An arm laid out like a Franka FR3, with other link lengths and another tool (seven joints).
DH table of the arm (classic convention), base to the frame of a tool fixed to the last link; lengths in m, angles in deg. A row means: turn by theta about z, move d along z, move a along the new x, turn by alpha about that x. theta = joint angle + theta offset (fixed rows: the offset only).
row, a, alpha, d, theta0
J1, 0, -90, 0.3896, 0
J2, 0, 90, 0, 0
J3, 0.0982, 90, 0.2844, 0
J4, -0.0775, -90, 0, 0
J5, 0, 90, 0.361, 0
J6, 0.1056, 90, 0, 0
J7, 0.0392, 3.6, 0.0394, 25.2
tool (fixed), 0, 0, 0.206, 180
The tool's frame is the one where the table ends.
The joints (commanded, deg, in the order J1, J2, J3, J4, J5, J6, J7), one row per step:
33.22 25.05 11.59 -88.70 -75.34 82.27 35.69
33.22 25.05 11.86 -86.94 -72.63 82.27 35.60
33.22 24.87 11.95 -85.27 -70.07 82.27 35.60
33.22 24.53 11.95 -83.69 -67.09 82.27 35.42
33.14 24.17 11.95 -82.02 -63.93 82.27 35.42
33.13 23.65 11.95 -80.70 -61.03 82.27 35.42
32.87 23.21 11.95 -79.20 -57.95 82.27 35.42
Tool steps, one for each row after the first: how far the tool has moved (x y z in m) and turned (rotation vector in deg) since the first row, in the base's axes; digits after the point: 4 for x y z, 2 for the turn. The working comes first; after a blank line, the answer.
Tool pose at each row, in the base's axes (x y z in m, rotation vector in deg; the steps are taken from these numbers as rounded here):
0.6511 0.2568 0.4373 2.47 121.35 -73.46
0.6486 0.2608 0.4393 4.31 124.06 -70.97
0.6466 0.2634 0.4437 6.36 126.45 -68.42
0.6435 0.2657 0.4477 8.38 129.23 -65.70
0.6405 0.2679 0.4521 10.70 132.07 -62.59
0.6365 0.2711 0.4569 12.63 134.56 -59.59
0.6337 0.2726 0.4617 14.88 137.19 -56.37

-0.0025 0.0040 0.0020 3.01 0.67 -0.91
-0.0045 0.0066 0.0064 5.97 1.07 -1.87
-0.0076 0.0089 0.0104 9.14 1.82 -2.90
-0.0106 0.0111 0.0148 12.61 2.49 -4.03
-0.0146 0.0143 0.0196 15.78 3.12 -4.88
-0.0174 0.0158 0.0244 19.18 3.80 -5.96

